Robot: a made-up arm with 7 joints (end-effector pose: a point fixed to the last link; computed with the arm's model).
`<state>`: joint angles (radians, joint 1 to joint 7).
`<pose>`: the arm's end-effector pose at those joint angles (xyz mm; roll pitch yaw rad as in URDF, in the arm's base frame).
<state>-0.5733 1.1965 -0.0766 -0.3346 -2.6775 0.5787 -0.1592</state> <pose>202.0 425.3 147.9 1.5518 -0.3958 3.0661</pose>
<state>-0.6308 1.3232 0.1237 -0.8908 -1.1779 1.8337 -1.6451</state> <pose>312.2 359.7 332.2 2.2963 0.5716 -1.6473</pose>
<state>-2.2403 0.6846 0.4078 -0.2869 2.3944 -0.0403 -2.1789</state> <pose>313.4 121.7 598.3 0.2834 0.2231 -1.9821</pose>
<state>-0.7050 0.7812 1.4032 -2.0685 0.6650 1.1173 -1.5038</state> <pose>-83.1 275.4 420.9 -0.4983 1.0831 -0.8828</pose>
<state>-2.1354 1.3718 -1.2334 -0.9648 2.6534 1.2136 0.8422</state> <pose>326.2 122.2 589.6 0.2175 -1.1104 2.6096</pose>
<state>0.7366 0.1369 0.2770 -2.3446 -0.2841 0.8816 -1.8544</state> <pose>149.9 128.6 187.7 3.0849 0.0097 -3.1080</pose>
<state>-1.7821 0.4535 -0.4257 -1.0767 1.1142 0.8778 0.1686</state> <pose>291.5 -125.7 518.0 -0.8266 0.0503 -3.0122</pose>
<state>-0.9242 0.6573 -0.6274 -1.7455 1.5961 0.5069 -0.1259</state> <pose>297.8 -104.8 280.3 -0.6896 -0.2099 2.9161</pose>
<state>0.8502 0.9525 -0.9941 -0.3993 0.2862 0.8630 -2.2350</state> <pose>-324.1 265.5 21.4 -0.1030 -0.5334 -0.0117</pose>
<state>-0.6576 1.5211 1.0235 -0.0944 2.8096 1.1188 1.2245</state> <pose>53.2 494.2 249.5 1.3235 0.6995 2.1363</pose>
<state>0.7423 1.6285 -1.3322 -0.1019 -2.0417 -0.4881 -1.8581</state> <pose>-145.2 459.0 316.7 -1.1120 1.2212 0.0179</pose>
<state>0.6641 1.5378 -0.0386 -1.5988 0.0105 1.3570 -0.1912</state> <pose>170.3 245.0 94.1 2.8903 0.4629 -2.3636</pose>
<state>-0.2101 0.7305 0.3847 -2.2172 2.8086 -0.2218 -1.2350</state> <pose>188.1 120.0 359.9 0.2827 0.0250 -2.4991</pose>
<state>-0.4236 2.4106 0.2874 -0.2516 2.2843 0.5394 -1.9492</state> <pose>-91.9 310.8 608.0 -0.2577 1.2523 -0.4507</pose>
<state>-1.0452 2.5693 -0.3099 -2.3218 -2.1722 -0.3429 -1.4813</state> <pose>172.4 29.7 417.9 -0.6312 0.1915 -2.2960</pose>
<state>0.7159 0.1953 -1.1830 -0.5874 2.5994 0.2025 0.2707</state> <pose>-252.4 -68.5 -91.1 -2.7007 -0.0362 0.5466</pose>
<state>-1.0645 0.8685 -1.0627 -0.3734 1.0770 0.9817 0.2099</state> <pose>411.2 216.1 138.6 -1.9585 -0.1335 -1.4619</pose>
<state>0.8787 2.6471 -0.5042 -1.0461 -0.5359 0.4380 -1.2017</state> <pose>176.6 381.1 308.3 0.2293 -0.8798 -1.9108</pose>
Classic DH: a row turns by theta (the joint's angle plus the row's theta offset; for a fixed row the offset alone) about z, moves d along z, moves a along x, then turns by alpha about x. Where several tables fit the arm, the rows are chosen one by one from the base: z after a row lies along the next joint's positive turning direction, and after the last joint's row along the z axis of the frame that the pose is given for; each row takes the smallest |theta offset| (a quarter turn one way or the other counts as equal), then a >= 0, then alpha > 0; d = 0 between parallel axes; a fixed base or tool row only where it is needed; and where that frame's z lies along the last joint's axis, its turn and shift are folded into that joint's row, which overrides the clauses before.
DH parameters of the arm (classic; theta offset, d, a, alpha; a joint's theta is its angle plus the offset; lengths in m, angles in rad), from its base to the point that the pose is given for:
base (fixed): 0 0.2664 0 -1.2217
joint 1: 1.5708 0.0354 0.0197 1.5708
joint 2: 1.2217 -0.06 -0.01 -1.5708
joint 3: -1.5708 -0.16 0.04 -1.5708
joint 4: 0 0.01 -0.03 1.5708
joint 5: 0 -0.31 0 -1.5708
joint 6: 0 -0.01 0 1.5708
joint 7: 1.031 0.0264 0.0086 2.1769
tool (fixed): 2.42 -0.0063 0 0

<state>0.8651 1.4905 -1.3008 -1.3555 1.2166 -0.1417 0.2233</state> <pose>-289.1 224.4 50.0 -2.7914 -0.4039 -1.2735</pose>
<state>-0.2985 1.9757 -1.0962 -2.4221 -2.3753 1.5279 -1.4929</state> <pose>154.0 98.2 24.1 0.5020 -0.3194 2.0875</pose>
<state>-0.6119 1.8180 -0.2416 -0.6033 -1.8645 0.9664 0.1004</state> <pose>160.5 435.6 379.9 1.0287 0.4254 2.6089</pose>
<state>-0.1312 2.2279 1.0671 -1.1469 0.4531 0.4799 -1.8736</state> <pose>36.6 103.8 643.1 1.4442 0.6792 2.1860</pose>
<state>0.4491 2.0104 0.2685 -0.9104 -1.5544 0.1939 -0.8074</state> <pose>185.1 371.0 382.1 1.1097 -0.6790 -2.8426</pose>
